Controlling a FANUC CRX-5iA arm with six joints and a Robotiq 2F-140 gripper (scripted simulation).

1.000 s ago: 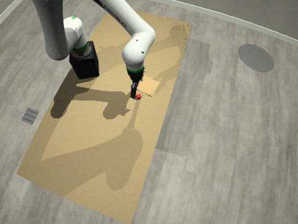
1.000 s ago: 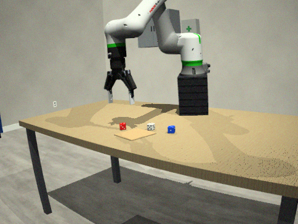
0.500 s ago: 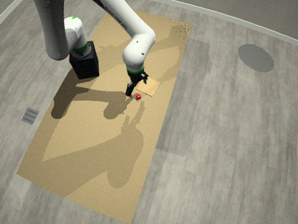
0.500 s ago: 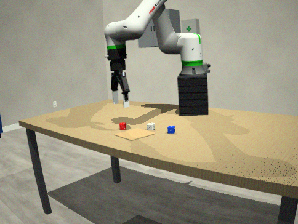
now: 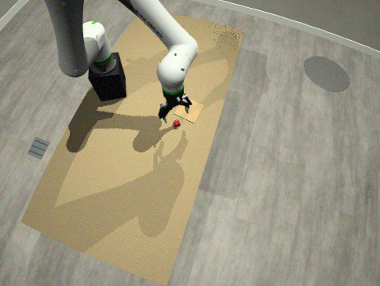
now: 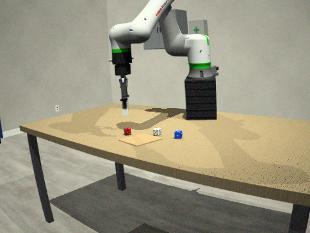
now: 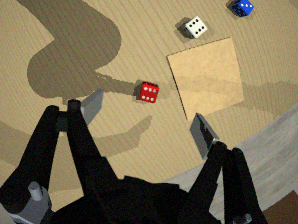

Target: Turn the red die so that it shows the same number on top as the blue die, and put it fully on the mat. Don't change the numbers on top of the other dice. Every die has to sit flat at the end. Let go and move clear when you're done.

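Now: the red die 11 cm below my hand. Round my hand: blue die: 24 cm to the left, 11 cm below, 10 cm behind; tan mat: 12 cm to the left, 12 cm below, 2 cm ahead; white die: 12 cm to the left, 11 cm below, 8 cm behind.
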